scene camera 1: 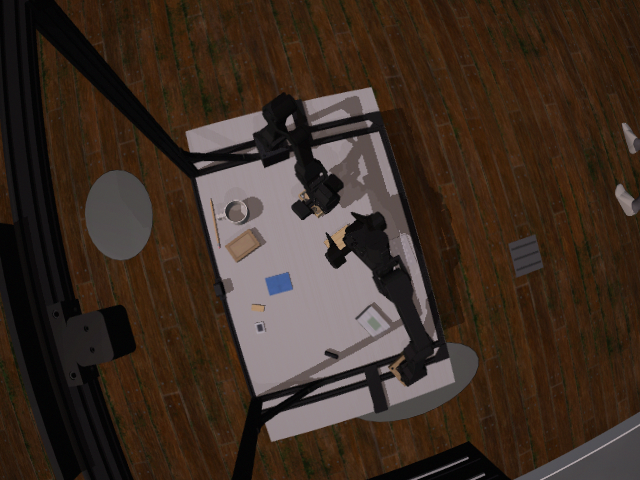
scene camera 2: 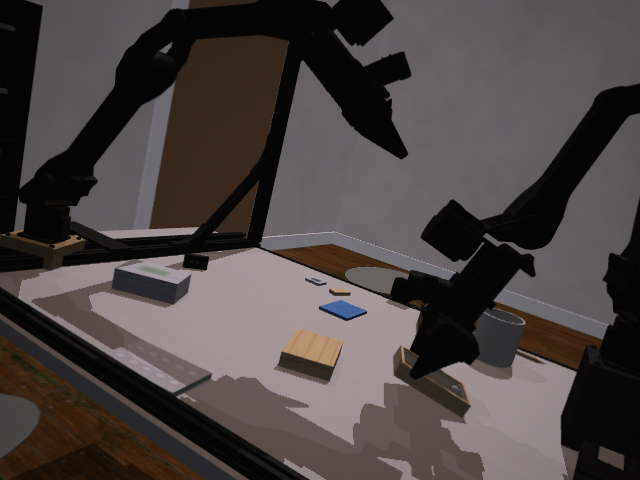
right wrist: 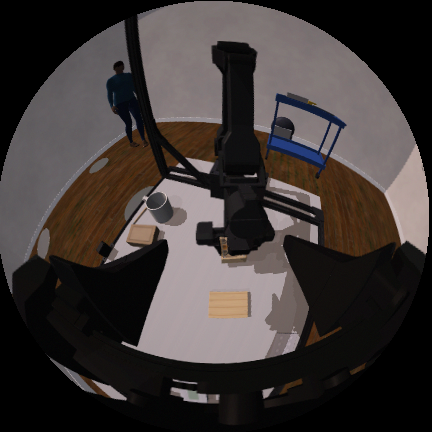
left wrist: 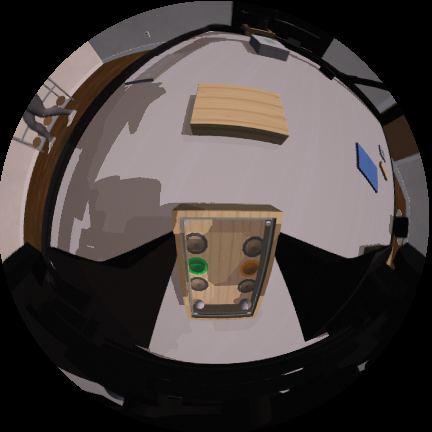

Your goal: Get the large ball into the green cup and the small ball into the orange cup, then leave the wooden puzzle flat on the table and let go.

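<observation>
My left gripper is shut on the wooden puzzle and holds it by its sides, tilted just above the table. In the left wrist view the green cup and the orange cup are both empty. Two pale balls lie in the corners at the puzzle's near end, one on the left and one on the right. I cannot tell which is larger. My right gripper is open and empty, high above the table.
A plain wooden block lies near the puzzle. A grey mug, a flat wooden tray, a blue pad and a grey box lie farther off.
</observation>
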